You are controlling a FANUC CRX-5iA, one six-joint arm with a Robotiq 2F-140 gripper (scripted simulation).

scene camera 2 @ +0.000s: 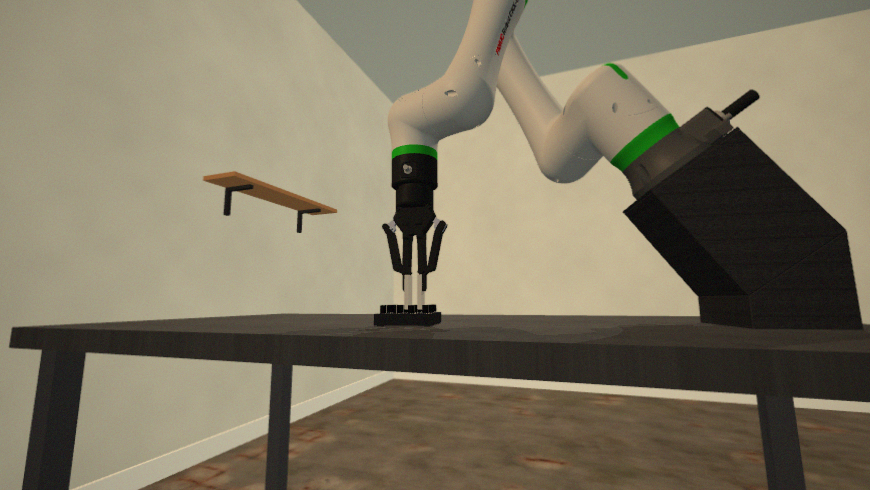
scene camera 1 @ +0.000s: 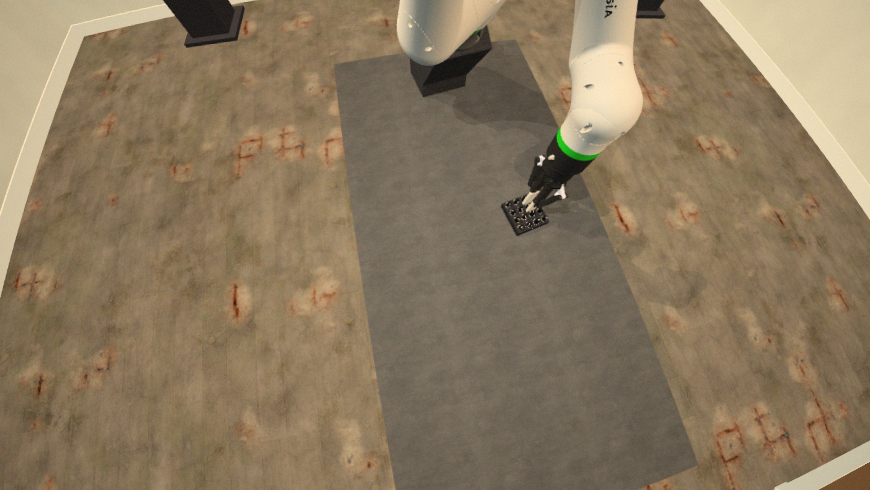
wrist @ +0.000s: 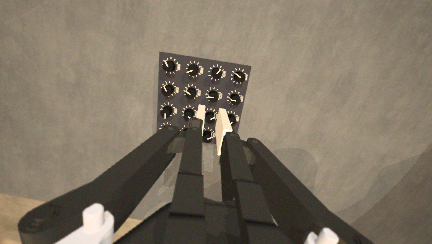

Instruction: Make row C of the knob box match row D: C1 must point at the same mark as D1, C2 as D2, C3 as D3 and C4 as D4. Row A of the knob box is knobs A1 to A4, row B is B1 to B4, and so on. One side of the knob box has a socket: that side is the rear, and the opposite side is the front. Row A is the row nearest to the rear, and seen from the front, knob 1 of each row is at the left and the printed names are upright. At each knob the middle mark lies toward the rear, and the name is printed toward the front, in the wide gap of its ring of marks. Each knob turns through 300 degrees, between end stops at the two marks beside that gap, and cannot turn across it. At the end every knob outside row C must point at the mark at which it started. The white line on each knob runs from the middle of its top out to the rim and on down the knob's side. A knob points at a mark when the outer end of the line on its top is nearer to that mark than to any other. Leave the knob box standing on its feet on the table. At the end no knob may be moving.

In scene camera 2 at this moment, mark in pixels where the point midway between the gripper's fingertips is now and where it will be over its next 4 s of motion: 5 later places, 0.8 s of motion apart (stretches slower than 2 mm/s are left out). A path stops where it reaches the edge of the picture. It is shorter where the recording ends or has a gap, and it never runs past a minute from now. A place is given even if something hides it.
My gripper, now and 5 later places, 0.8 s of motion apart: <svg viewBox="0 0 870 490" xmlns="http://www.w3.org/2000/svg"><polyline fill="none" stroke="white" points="414,309 414,290 414,286 414,281 414,279 414,290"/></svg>
